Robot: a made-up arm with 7 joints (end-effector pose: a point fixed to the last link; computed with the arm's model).
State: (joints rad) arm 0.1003 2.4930 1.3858 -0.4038 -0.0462 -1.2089 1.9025
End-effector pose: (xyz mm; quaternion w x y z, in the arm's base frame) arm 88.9 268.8 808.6 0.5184 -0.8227 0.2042 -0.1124
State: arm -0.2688 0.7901 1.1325 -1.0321 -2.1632 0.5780 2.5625
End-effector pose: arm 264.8 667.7 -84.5 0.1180 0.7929 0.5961 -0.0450
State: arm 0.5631 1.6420 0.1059 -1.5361 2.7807 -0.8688 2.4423
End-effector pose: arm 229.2 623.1 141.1 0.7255 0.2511 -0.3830 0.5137
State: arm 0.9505 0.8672 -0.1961 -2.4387 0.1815 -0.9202 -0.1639
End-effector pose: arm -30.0 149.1 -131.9 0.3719 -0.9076 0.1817 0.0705
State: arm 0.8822 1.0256 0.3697 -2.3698 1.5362 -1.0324 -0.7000
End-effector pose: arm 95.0 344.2 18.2 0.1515 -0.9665 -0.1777 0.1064
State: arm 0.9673 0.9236 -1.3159 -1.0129 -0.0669 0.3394 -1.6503
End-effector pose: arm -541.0 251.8 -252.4 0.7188 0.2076 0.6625 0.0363
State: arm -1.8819 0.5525 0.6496 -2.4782 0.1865 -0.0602 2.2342
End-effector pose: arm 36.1 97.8 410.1 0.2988 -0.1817 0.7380 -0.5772
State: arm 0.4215 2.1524 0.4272 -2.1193 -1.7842 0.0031 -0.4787
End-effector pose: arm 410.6 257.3 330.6 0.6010 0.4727 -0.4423 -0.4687
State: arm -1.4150 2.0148 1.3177 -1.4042 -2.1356 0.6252 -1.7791
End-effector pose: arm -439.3 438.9 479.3 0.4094 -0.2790 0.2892 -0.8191
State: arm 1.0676 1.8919 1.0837 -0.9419 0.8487 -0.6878 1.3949
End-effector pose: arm 300.5 554.5 400.8 0.1080 -0.9745 0.0901 0.1749
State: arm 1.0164 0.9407 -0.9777 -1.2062 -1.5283 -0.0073 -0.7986
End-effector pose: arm -497.0 281.9 -281.5 0.8692 0.0759 0.4684 -0.1388
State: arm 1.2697 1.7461 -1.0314 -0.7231 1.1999 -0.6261 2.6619
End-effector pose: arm -200.3 691.5 123.5 0.5790 0.5205 0.4339 -0.4534
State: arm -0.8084 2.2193 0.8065 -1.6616 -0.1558 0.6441 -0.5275
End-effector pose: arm -127.3 174.8 733.8 0.2579 -0.2742 -0.9261 -0.0241
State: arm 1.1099 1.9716 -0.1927 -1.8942 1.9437 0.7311 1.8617
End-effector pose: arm 187.5 473.4 -61.1 0.7246 0.1063 0.3378 -0.5912
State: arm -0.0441 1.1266 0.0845 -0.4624 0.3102 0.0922 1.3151
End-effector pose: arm 220.1 661.1 -131.5 0.3356 0.7476 0.3157 -0.4783
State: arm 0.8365 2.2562 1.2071 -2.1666 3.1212 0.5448 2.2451
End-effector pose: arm 440.8 87.6 447.1 0.7952 -0.0832 -0.2309 -0.5544
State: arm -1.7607 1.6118 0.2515 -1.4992 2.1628 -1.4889 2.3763
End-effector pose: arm -70.1 431.8 591.2 0.2466 0.3896 0.7563 -0.4641
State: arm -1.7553 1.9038 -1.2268 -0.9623 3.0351 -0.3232 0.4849
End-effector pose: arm 155.4 610.0 553.9 0.4844 0.7769 -0.3061 0.2610
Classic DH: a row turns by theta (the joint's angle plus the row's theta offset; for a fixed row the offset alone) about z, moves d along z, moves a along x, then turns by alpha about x. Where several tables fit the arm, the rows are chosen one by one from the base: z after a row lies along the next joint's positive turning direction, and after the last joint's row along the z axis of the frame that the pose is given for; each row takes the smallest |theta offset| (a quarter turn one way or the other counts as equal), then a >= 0, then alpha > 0; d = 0 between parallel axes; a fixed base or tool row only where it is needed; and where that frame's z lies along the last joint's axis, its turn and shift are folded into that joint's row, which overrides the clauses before.
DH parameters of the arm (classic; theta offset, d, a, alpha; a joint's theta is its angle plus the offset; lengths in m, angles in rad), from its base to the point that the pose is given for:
base (fixed): 0 0.1442 -0.02 -1.2217
joint 1: -1.5708 -0.0048 0.0218 -1.5708
joint 2: 1.2217 0 -0.009 1.5708
joint 3: 1.5708 -0.449 0.055 -1.5708
joint 4: 0 0.007 -0.057 1.5708
joint 5: 0 -0.301 0.026 -1.5708
joint 6: 0 -0.02 0.025 1.5708
joint 7: 1.0571 -0.0337 -0.0248 -0.7231
tool (fixed): 1.947 0.0049 0 0

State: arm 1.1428 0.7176 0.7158 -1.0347 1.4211 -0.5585 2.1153
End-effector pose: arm -367.4 563.0 -19.0 0.5672 0.7499 0.0915 0.3279
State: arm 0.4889 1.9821 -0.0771 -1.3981 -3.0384 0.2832 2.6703
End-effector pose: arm 332.0 628.5 234.6 0.9317 -0.1274 -0.1318 0.3135
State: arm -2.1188 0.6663 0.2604 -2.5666 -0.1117 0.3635 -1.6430
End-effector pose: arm -38.4 22.5 460.3 0.1574 0.3549 0.8405 0.3778
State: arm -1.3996 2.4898 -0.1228 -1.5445 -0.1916 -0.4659 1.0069
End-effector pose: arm -151.6 265.2 652.5 0.6700 -0.5755 -0.4542 -0.1165
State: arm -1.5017 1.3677 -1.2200 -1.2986 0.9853 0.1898 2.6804
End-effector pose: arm 537.5 226.5 382.3 0.5971 0.6064 -0.4602 -0.2529
